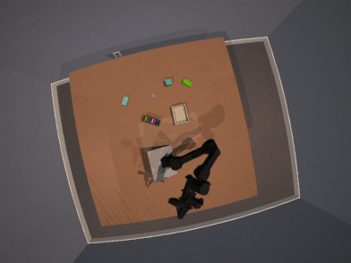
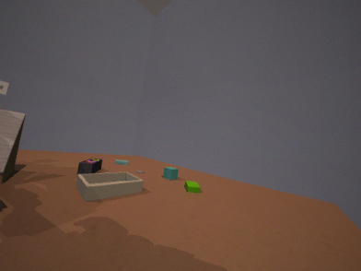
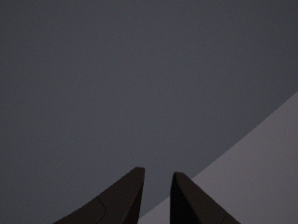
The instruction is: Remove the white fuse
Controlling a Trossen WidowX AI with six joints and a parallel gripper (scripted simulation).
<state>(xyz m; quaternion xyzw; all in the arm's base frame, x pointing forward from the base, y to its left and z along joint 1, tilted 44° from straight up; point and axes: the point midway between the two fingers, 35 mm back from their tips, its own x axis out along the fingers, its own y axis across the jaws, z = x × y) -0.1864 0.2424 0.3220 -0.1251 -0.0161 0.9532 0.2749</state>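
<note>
Right now the white fuse is 530 mm ahead of my gripper tip, 460 mm below it and 50 mm to the left of it. The rest, counted from my gripper tip: pale tray 530 mm ahead, 480 mm below, 150 mm to the right; teal cube 770 mm ahead, 470 mm below, 130 mm to the right; flat teal piece 730 mm ahead, 480 mm below, 210 mm to the left.
</note>
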